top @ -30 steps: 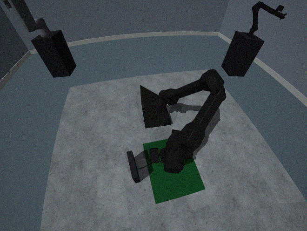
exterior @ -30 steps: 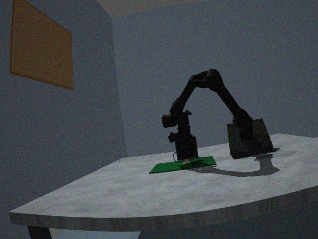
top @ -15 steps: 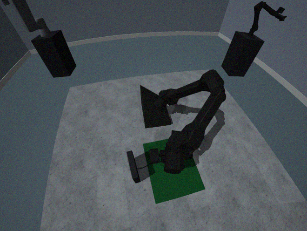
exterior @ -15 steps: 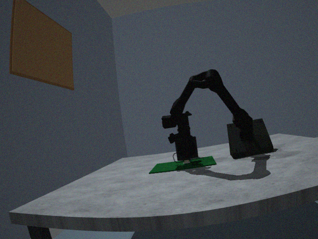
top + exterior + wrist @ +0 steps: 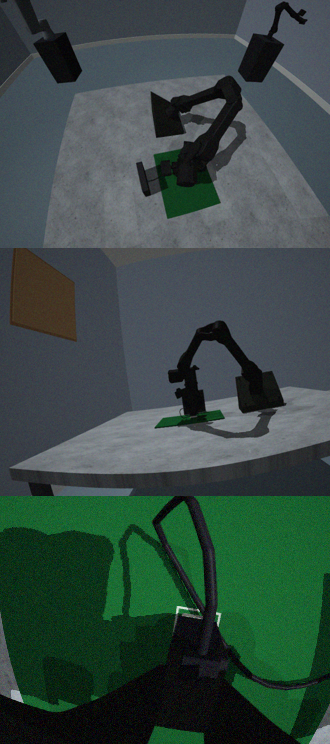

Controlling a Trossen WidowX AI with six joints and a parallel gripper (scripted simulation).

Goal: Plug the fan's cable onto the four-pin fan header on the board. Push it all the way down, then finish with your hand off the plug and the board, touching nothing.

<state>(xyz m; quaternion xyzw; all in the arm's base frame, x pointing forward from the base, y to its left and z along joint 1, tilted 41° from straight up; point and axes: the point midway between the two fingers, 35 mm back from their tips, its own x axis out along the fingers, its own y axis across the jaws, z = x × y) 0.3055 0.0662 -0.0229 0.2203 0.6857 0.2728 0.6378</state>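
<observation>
Now: the dark fan plug 1 cm ahead of my gripper tip and 1 cm above it. Round my gripper tip: four-pin header 2 cm below, 1 cm ahead; then green board 4 cm below, 2 cm to the left, 2 cm ahead; then dark fan 16 cm to the right, 4 cm above, 3 cm ahead.
</observation>
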